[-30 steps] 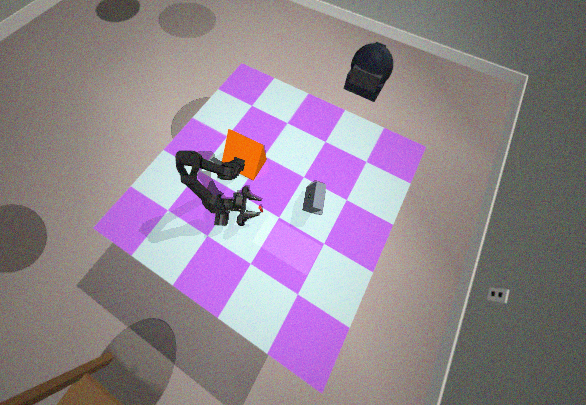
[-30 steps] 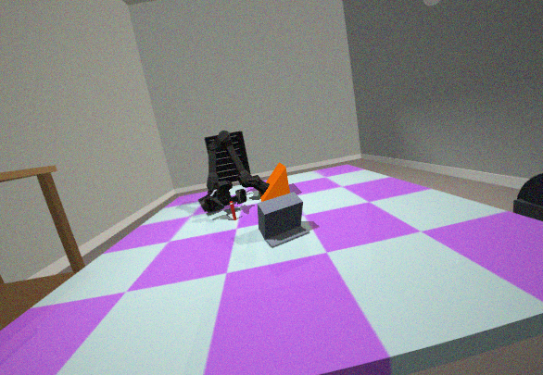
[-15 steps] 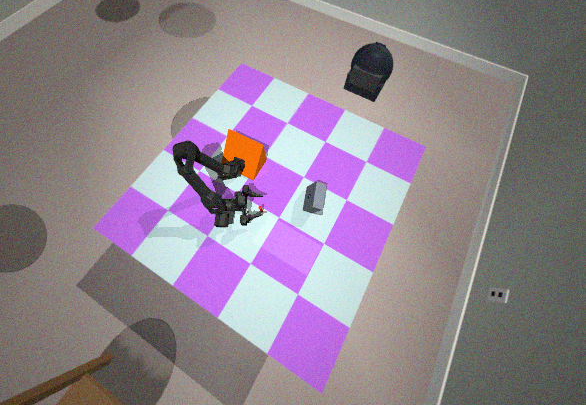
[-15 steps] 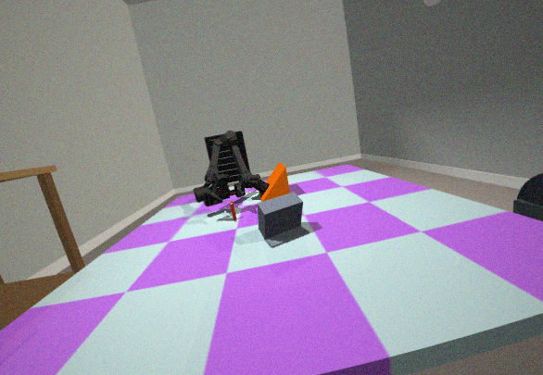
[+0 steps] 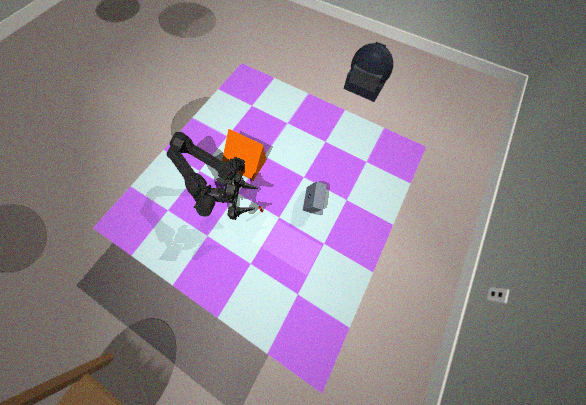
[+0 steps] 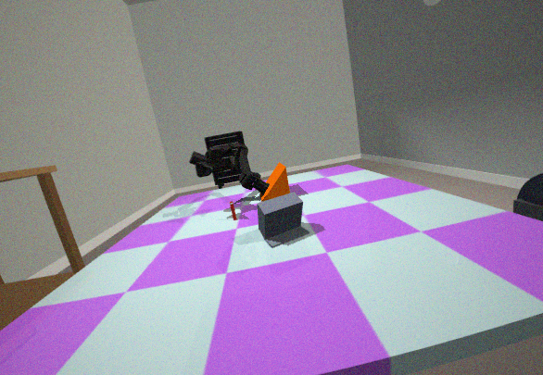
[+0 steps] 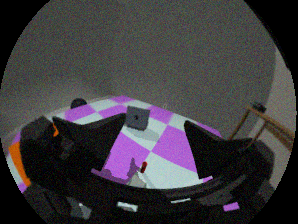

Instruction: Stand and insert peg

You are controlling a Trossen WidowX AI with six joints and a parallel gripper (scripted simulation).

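The red peg lies 17 cm below my gripper tip. From my gripper tip the other things lie so: grey sloped panel: 22 cm ahead, 15 cm to the left, 16 cm below.
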